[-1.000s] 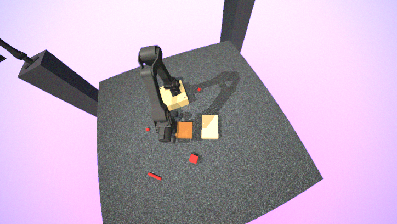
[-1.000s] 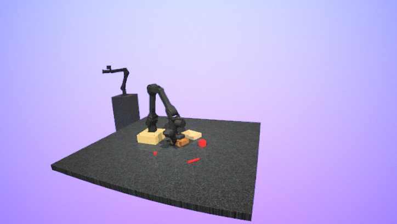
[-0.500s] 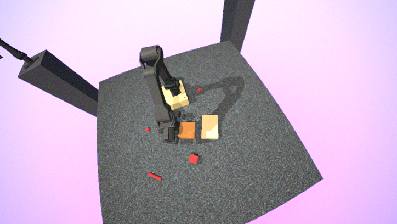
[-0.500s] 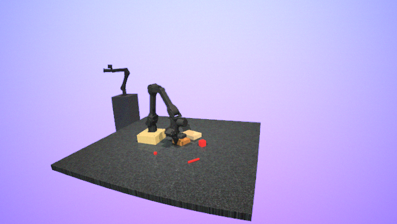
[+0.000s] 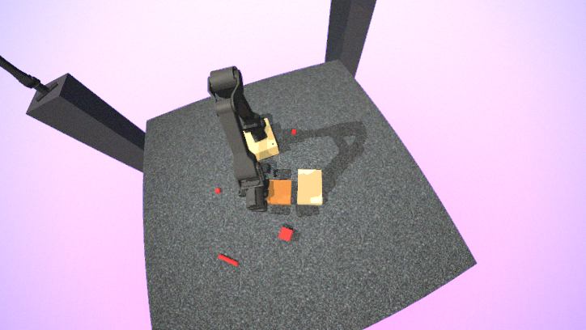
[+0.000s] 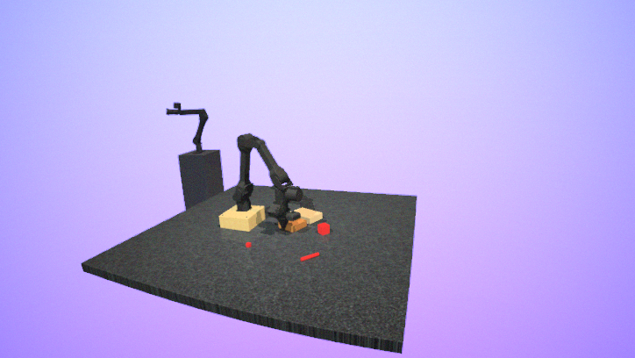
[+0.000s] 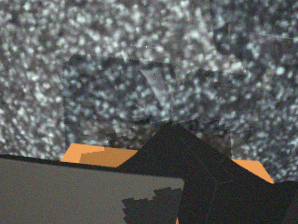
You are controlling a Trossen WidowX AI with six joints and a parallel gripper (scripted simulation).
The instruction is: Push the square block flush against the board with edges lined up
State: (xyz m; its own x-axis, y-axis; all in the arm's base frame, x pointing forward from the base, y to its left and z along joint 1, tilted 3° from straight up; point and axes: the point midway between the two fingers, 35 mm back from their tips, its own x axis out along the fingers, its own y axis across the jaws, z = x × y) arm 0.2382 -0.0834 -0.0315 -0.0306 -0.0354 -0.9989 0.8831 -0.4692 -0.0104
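My gripper tip is now 30 mm short of the orange square block, 60 mm to the right of it and 10 mm below it. Also, from my gripper tip: cream board: 70 mm ahead, 180 mm to the left, 10 mm above; then red stick: 190 mm ahead, 240 mm to the right.
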